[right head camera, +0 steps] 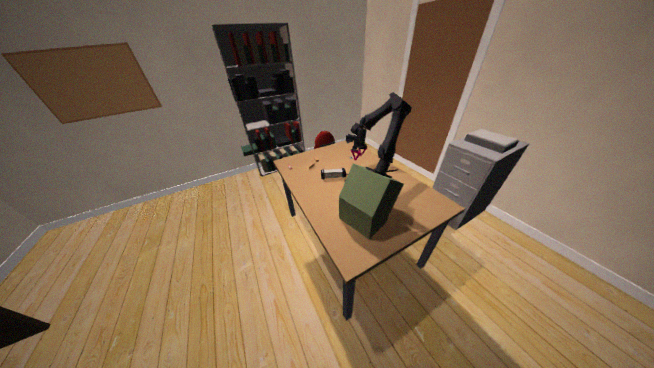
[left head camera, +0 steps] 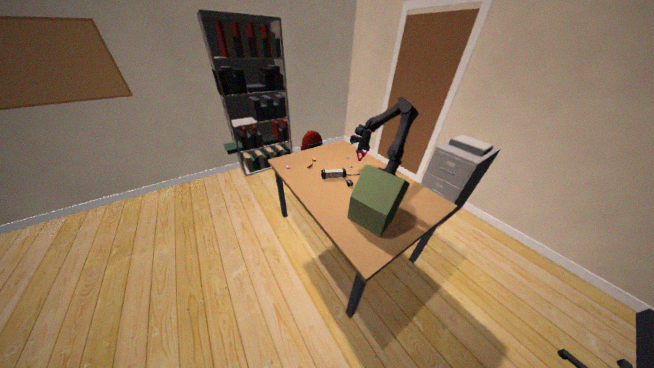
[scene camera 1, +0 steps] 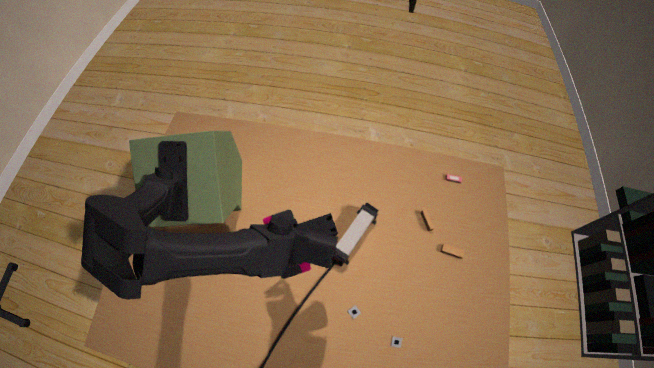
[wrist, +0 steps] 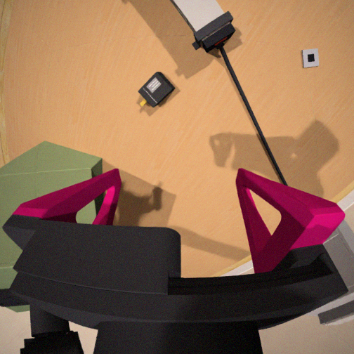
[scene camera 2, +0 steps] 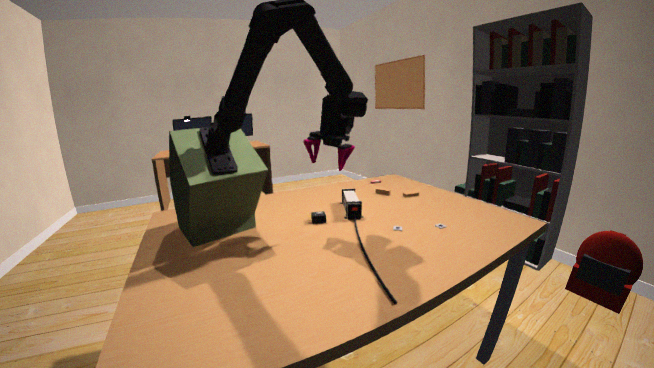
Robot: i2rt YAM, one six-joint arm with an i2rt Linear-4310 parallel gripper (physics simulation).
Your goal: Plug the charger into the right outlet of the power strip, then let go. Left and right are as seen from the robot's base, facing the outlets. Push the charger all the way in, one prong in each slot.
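Frame: origin at the arm's base, x left, y ahead, z down, level; centimetres.
Seen in the pictures: gripper, fingertip midpoint: (right head camera: pixel 358 158) (left head camera: pixel 361 158) (scene camera 2: pixel 326 166); arm's base, link origin: (right head camera: pixel 379 173) (left head camera: pixel 388 174) (scene camera 1: pixel 174 181) (scene camera 2: pixel 217 149).
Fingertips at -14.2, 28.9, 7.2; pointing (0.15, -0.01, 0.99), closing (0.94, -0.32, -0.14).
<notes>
Pixels of each thing's top centre, then the offset from my fingertips to it, as dx, dy, dz. "spot": a spot on its surface instead.
- charger, top centre: (scene camera 2: pixel 316 213) (left head camera: pixel 350 182) +8.2, +1.4, +18.2
- power strip, top centre: (scene camera 1: pixel 355 231) (scene camera 2: pixel 351 195) (right head camera: pixel 333 170) (left head camera: pixel 334 170) +8.6, +18.4, +15.1
- pink piece, top centre: (scene camera 1: pixel 454 178) +29.0, +56.2, +20.1
- black cord, surface spot: (scene camera 2: pixel 372 267) spot: -25.2, -6.0, +20.7
The charger (left head camera: pixel 349 183) (scene camera 2: pixel 318 217) (wrist: pixel 156 89) is a small black block with a pale label and a yellowish prong end, lying on the table between the green block and the power strip. The power strip (left head camera: pixel 333 173) (right head camera: pixel 333 173) (scene camera 1: pixel 356 233) (scene camera 2: pixel 351 201) (wrist: pixel 202 15) is a white bar with black ends; a black cord leaves one end. Its outlet slots cannot be made out. My gripper (scene camera 2: pixel 327 166) (wrist: pixel 178 174) has magenta fingers standing wide open and empty, high above the table. In scene camera 1 the arm hides the charger.
A large green block (left head camera: pixel 378 200) (right head camera: pixel 371 200) (scene camera 1: pixel 200 175) (scene camera 2: pixel 220 190) stands beneath the arm's base. Two brown pieces (scene camera 1: pixel 426 220) (scene camera 1: pixel 451 250), a pink piece (scene camera 1: pixel 454 178) and two small grey squares (scene camera 1: pixel 354 312) (scene camera 1: pixel 396 342) lie around the strip. The black cord (scene camera 2: pixel 372 267) runs across the table.
</notes>
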